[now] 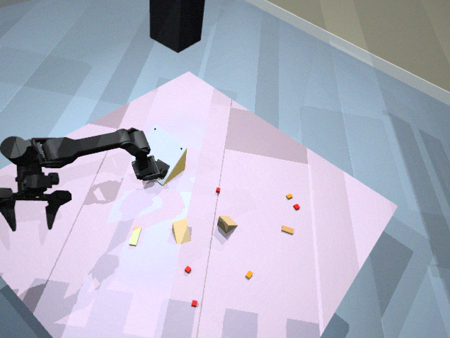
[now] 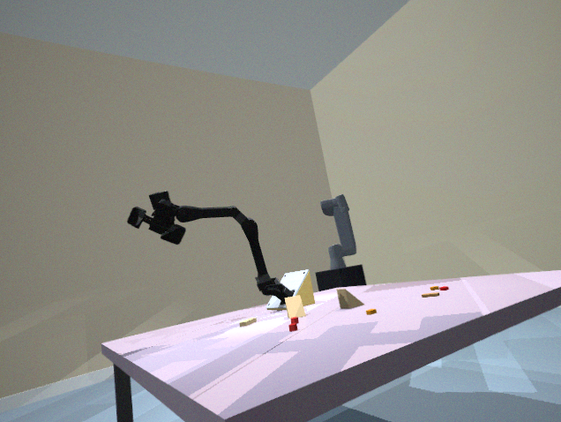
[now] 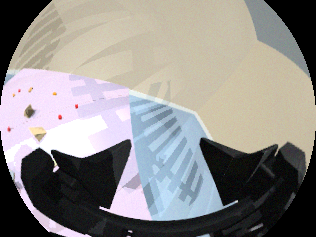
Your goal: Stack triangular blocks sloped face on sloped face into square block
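Now: the tan triangular block 53 cm to the left of my gripper tip, 33 cm below it and 29 cm ahead of it.
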